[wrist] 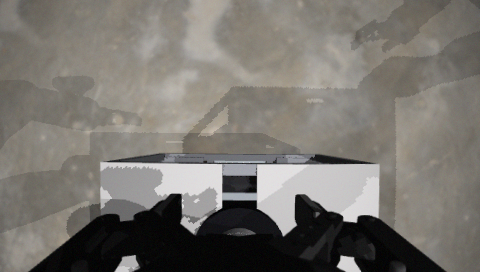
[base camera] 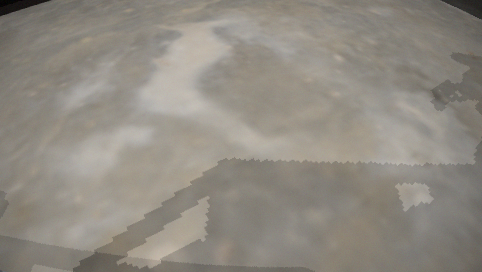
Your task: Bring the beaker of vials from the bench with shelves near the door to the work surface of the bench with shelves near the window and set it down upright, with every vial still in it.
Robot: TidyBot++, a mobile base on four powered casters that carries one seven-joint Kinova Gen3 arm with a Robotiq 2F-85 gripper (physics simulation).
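Note:
My gripper [wrist: 238, 206] is open in the wrist view, with its two black fingers wide apart and no object between them. It hangs over the white top of my own mobile base [wrist: 320, 187]. The beaker of vials, the bench near the door and the bench near the window do not show in either view.
A mottled grey-brown floor [base camera: 280, 90] [wrist: 150, 45] spreads ahead of the base. Shadows of the base and the arm lie across it. Dark strips show at the top left and top right corners of the base camera view; what they are is unclear.

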